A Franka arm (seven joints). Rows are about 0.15 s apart.
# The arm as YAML. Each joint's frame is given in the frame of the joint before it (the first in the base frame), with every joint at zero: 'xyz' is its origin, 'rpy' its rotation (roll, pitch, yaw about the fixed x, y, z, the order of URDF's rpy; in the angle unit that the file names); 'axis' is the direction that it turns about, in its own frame. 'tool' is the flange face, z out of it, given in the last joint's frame.
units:
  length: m
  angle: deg
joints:
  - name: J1
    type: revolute
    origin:
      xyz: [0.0, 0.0, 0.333]
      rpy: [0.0, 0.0, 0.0]
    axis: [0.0, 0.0, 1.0]
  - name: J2
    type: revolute
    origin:
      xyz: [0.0, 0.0, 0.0]
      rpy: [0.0, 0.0, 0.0]
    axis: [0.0, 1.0, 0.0]
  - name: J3
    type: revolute
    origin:
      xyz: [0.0, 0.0, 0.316]
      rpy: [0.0, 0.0, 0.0]
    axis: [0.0, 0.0, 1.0]
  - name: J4
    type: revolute
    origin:
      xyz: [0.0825, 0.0, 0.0]
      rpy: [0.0, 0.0, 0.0]
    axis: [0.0, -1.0, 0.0]
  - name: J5
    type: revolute
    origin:
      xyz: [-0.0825, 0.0, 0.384]
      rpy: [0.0, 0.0, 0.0]
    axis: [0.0, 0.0, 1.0]
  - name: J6
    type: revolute
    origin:
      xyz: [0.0, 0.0, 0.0]
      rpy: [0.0, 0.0, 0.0]
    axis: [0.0, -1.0, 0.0]
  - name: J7
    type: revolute
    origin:
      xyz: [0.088, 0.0, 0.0]
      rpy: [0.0, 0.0, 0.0]
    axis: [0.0, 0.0, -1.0]
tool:
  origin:
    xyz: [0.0, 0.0, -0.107]
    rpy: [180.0, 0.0, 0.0]
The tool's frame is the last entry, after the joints.
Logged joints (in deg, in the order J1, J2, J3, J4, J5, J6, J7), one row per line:
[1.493 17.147 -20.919 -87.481 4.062 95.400 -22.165]
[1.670 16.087 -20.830 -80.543 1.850 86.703 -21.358]
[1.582 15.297 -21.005 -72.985 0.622 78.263 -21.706]
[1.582 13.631 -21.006 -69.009 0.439 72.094 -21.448]
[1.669 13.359 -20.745 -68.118 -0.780 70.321 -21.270]
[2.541 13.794 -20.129 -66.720 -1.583 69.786 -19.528]
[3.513 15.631 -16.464 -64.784 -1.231 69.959 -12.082]
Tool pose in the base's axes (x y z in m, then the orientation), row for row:
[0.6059 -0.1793 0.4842 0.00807 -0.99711 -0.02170 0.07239]
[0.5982 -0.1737 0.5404 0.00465 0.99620 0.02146 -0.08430]
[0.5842 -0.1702 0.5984 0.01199 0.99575 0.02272 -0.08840]
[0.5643 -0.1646 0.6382 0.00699 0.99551 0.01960 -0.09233]
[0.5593 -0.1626 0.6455 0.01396 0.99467 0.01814 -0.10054]
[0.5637 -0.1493 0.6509 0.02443 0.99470 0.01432 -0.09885]
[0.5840 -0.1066 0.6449 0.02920 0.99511 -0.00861 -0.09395]
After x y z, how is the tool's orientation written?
As a quaternion, w x y z.
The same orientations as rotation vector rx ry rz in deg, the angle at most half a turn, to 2 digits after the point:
[-178.56 -3.89 12.96]
[178.79 3.85 -15.13]
[177.88 4.06 -15.79]
[178.40 3.51 -16.55]
[177.47 3.24 -17.94]
[176.31 2.54 -17.52]
[175.86 -1.52 -16.60]

